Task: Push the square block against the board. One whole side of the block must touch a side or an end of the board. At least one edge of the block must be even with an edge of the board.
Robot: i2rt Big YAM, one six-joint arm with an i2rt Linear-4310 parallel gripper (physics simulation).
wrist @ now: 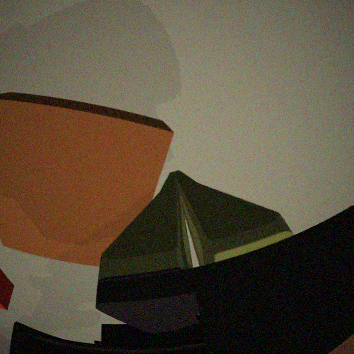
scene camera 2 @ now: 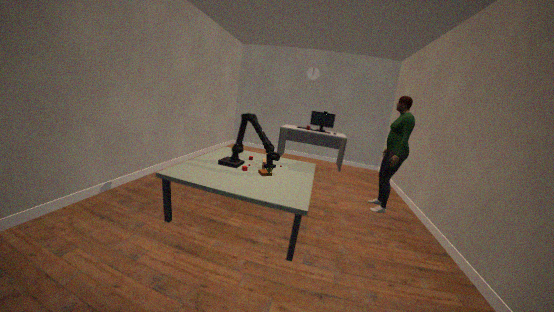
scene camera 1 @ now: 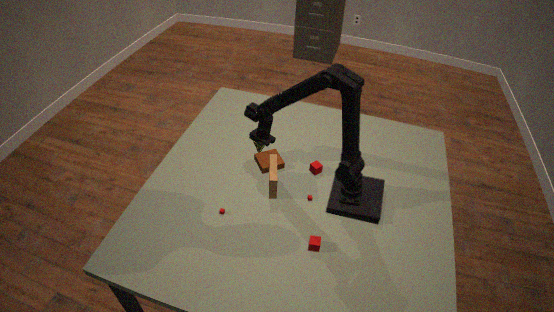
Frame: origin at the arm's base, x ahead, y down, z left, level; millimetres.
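Seen in the pictures: gripper, between the fingertips: [wrist: 176, 179] [scene camera 2: 269, 174] [scene camera 1: 259, 152]; arm's base, origin of its link: [scene camera 2: 234, 160] [scene camera 1: 350, 193].
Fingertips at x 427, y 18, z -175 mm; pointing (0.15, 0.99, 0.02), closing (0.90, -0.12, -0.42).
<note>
Pixels of each thing's middle, then the offset from my fingertips to it.
- square block, middle of its body: [wrist: 63, 189] [scene camera 1: 269, 160] [scene camera 2: 265, 172] dx -56, dy +3, dz +42 mm
- light wooden board, middle of its body: [scene camera 1: 273, 176] dx -101, dy -34, dz +168 mm
The square block [scene camera 1: 263, 159] [scene camera 2: 263, 172] [wrist: 80, 170] is orange-brown and lies flat on the table, turned at an angle to the board. The light wooden board [scene camera 1: 273, 172] is long and narrow and stands up from the table, on the near side of the block in scene camera 1. It hides part of the block, and I cannot tell whether the two touch. My gripper [scene camera 1: 259, 149] [wrist: 176, 179] is shut and empty. It points down at the far left side of the block, away from the board's near end. The fingertips are close beside the block; contact is unclear.
A red cube [scene camera 1: 316, 167] lies right of the block, and another red cube [scene camera 1: 314, 243] lies nearer the front. Small red cubes lie right of the board [scene camera 1: 273, 190] and to its front left [scene camera 1: 222, 211]. The arm's black base [scene camera 1: 370, 200] stands at the right.
</note>
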